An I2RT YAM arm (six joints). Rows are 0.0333 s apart.
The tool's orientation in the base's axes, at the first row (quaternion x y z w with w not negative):
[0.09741 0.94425 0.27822 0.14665]
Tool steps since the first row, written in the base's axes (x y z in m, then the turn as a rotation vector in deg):
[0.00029 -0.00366 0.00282 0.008 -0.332 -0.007]
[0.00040 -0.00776 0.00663 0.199 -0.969 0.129]
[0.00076 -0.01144 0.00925 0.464 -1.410 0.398]
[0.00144 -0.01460 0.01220 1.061 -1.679 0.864]
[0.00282 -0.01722 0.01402 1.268 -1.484 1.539]
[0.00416 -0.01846 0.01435 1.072 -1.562 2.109]
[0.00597 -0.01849 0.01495 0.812 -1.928 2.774]
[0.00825 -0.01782 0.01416 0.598 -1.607 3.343]
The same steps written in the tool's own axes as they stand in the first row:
[-0.00187 -0.00143 -0.00398 -0.094 -0.277 -0.157]
[-0.00391 -0.00270 -0.00904 -0.473 -0.709 -0.519]
[-0.00581 -0.00425 -0.01285 -0.898 -0.897 -0.866]
[-0.00795 -0.00516 -0.01656 -1.634 -0.800 -1.176]
[-0.01034 -0.00617 -0.01887 -1.926 -0.244 -1.552]
[-0.01200 -0.00688 -0.01931 -1.890 -0.012 -2.113]
[-0.01384 -0.00638 -0.01920 -1.892 0.027 -2.914]
[-0.01562 -0.00603 -0.01748 -1.732 0.585 -3.282]

